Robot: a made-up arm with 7 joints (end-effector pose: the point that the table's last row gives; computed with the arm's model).
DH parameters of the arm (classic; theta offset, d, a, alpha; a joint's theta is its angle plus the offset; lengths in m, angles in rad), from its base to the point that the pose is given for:
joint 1: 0 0.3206 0 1.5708
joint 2: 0 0.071 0 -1.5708
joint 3: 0 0.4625 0.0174 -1.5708
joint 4: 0 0.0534 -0.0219 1.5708
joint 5: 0 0.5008 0 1.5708
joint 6: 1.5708 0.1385 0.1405 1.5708
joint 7: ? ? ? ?
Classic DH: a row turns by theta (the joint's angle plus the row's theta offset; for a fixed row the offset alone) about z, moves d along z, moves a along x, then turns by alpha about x.
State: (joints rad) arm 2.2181 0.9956 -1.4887 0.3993 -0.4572 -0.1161 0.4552
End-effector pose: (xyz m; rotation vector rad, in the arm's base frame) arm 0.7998 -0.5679 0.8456 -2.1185 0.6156 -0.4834
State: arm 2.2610 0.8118 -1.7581 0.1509 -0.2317 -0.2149 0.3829
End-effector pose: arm 0.6743 -0.5679 0.9905 -2.1272 0.6081 -0.7119
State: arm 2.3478 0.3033 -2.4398 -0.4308 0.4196 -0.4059 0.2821
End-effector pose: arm 0.1238 -0.2103 1.3680 -2.0911 0.0717 -1.6961
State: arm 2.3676 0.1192 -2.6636 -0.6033 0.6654 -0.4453 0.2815
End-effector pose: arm -0.0839 0.0233 1.3805 -2.0662 -0.2765 -2.0388
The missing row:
joint 7: 0 0.0192 0 0
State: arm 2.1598 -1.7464 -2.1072 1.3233 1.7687 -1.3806 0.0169
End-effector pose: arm 0.2486 0.7799 0.3143 2.2398 0.9826 -1.0138
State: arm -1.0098 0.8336 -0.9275 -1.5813 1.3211 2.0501 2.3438
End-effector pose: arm -0.1571 0.6487 0.4225 -1.9760 -1.6179 -0.7344
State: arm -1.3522 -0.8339 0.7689 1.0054 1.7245 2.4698 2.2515
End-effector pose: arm 0.3409 -0.5794 0.4610 2.0967 0.5652 -0.2543
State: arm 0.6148 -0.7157 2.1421 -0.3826 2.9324 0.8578 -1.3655
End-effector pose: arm 0.6720 0.1540 1.1742 0.9434 1.1438 0.5709
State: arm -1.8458 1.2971 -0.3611 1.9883 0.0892 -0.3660 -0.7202
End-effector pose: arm -0.3272 0.1074 0.8450 2.1483 -1.5717 0.7166
